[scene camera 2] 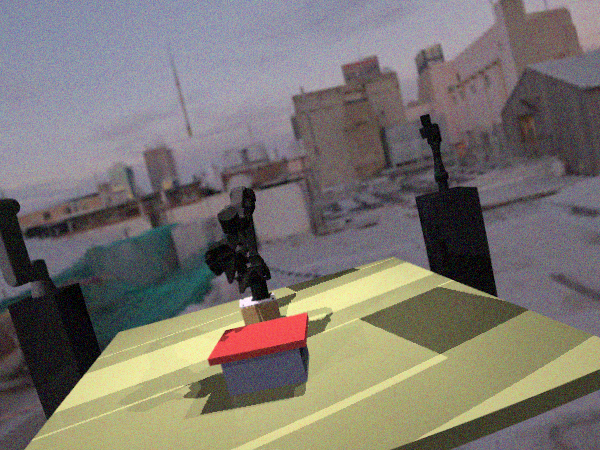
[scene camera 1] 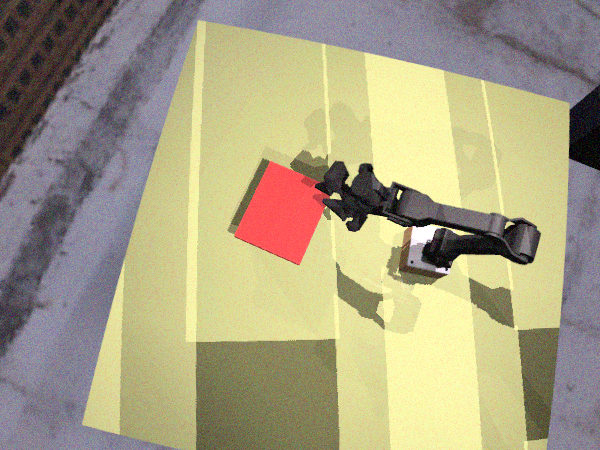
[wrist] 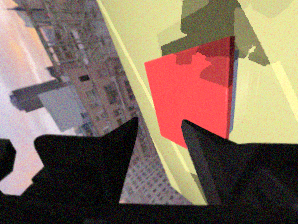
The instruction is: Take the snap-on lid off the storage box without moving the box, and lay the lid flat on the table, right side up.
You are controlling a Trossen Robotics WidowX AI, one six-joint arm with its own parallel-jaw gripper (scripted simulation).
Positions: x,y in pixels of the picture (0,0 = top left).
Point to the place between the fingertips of the gripper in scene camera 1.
At 319,193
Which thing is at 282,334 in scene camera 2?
A red lid.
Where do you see a red lid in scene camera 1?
283,214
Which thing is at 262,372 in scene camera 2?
A storage box.
